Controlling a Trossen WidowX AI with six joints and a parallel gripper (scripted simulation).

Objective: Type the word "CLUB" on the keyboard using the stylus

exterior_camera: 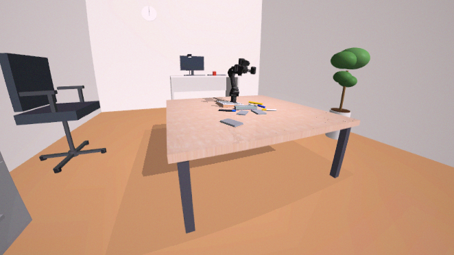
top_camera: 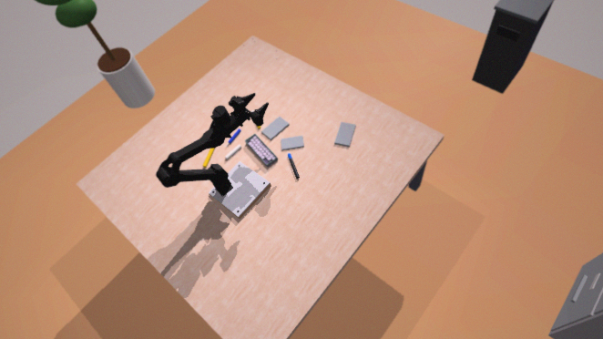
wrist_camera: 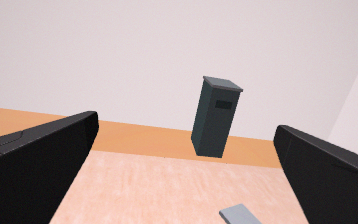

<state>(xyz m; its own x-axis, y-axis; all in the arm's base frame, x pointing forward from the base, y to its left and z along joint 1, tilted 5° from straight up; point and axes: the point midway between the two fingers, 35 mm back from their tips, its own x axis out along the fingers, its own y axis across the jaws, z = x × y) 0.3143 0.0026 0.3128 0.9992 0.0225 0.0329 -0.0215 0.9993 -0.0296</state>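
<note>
Right now my gripper tip is 100 mm past the c key, 10 mm to the left of it and 330 mm above it. The rest, counted from my gripper tip: yellow-tipped white pen: 20 mm ahead, 180 mm to the left, 330 mm below; then blue-tipped black pen: 20 mm behind, 140 mm to the right, 330 mm below; then grey slab: 60 mm ahead, 70 mm to the left, 340 mm below.
</note>
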